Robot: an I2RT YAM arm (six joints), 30 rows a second.
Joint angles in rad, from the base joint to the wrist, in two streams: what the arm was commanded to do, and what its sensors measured. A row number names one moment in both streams.
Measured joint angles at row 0:
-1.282 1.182 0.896 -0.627 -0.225 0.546
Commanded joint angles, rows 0 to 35:
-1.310 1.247 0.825 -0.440 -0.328 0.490
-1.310 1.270 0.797 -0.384 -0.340 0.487
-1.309 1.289 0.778 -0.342 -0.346 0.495
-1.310 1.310 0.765 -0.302 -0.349 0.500
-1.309 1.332 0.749 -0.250 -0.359 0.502
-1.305 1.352 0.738 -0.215 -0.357 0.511
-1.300 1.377 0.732 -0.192 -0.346 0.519
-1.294 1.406 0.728 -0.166 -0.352 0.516
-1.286 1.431 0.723 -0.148 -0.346 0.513
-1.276 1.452 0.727 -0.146 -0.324 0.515
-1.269 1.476 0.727 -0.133 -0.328 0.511
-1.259 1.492 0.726 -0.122 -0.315 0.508
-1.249 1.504 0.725 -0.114 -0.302 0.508
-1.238 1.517 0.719 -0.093 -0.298 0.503
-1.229 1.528 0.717 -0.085 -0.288 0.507
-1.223 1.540 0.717 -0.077 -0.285 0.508
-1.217 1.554 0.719 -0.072 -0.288 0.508
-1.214 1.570 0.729 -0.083 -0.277 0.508
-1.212 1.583 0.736 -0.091 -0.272 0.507
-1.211 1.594 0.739 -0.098 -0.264 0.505
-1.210 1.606 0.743 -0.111 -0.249 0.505
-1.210 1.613 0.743 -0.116 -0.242 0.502
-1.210 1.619 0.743 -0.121 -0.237 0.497
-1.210 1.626 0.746 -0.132 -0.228 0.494
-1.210 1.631 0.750 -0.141 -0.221 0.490
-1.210 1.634 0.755 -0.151 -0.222 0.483
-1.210 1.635 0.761 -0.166 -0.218 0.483
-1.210 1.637 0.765 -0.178 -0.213 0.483
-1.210 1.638 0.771 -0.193 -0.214 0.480
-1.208 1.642 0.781 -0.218 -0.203 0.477
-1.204 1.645 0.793 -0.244 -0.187 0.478
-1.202 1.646 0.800 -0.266 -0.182 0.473
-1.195 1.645 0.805 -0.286 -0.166 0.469
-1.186 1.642 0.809 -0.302 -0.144 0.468
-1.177 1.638 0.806 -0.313 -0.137 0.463
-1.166 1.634 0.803 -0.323 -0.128 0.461
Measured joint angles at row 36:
-1.184 1.635 0.807 -0.183 -0.226 0.490
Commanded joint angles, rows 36 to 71:
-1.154 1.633 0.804 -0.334 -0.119 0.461
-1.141 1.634 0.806 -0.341 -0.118 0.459
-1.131 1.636 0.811 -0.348 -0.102 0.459
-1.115 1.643 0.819 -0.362 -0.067 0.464
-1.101 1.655 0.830 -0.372 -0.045 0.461
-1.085 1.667 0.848 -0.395 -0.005 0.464
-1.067 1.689 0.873 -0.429 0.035 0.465
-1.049 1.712 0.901 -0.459 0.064 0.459
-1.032 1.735 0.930 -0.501 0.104 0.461
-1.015 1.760 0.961 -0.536 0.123 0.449
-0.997 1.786 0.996 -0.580 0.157 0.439
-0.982 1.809 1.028 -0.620 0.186 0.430
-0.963 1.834 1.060 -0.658 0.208 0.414
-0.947 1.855 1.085 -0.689 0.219 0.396
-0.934 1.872 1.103 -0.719 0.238 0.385
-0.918 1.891 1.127 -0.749 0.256 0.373
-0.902 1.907 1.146 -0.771 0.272 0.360
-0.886 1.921 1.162 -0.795 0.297 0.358
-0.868 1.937 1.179 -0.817 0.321 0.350
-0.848 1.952 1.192 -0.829 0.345 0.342
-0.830 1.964 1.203 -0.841 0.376 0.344
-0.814 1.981 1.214 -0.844 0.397 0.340
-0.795 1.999 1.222 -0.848 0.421 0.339
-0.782 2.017 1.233 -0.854 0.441 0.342
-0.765 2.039 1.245 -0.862 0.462 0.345
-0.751 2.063 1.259 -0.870 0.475 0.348
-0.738 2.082 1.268 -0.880 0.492 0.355
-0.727 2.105 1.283 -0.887 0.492 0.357
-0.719 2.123 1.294 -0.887 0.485 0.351
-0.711 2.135 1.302 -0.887 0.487 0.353
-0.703 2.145 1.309 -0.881 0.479 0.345
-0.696 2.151 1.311 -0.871 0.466 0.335
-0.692 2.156 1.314 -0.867 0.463 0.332
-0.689 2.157 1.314 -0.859 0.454 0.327
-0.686 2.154 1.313 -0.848 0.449 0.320
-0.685 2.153 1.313 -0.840 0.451 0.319
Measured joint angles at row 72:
-0.687 2.119 1.332 -0.783 0.770 0.344
